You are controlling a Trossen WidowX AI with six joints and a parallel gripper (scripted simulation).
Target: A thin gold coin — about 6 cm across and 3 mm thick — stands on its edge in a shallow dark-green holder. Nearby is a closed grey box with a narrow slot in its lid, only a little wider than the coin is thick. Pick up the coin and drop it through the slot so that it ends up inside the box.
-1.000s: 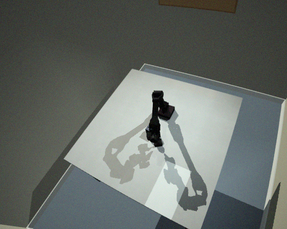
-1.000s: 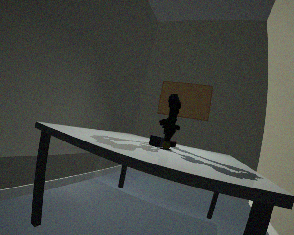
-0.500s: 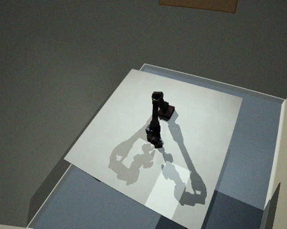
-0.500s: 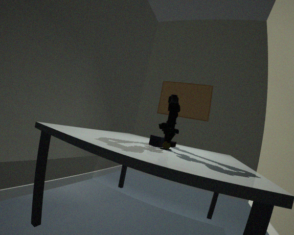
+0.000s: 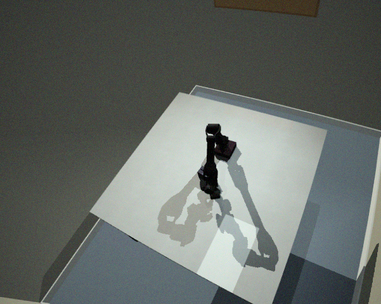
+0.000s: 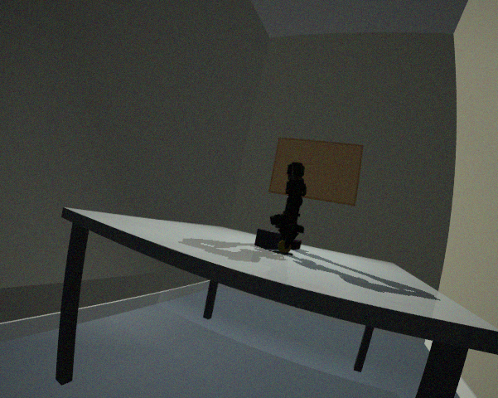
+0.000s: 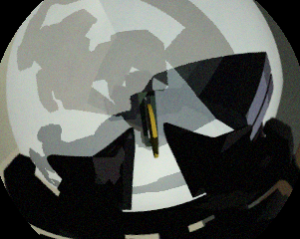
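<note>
Now: gripper tip right at the gold coin.
</note>
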